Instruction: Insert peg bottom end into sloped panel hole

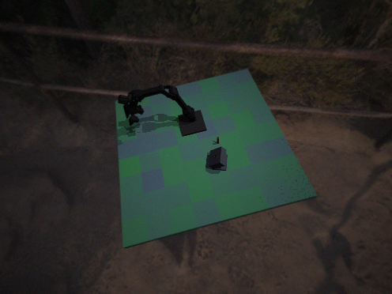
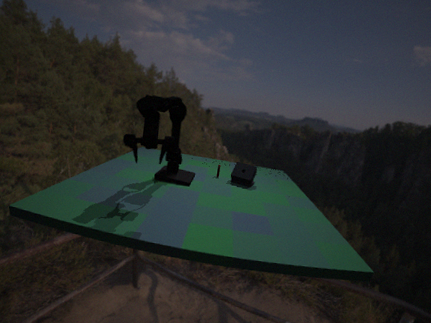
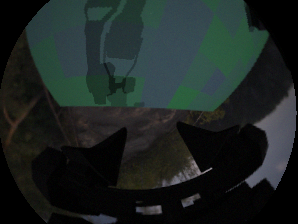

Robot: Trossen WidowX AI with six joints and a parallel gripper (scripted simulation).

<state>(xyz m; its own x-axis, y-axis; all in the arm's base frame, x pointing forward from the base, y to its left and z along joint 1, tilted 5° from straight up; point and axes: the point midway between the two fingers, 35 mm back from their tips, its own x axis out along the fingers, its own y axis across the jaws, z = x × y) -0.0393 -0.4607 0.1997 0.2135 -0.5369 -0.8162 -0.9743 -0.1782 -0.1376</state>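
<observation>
The dark red peg is 600 mm to the left of my gripper tip, 300 mm ahead of it and 140 mm below it. Also, from my gripper tip: panel 540 mm to the left, 460 mm ahead, 130 mm below.
</observation>
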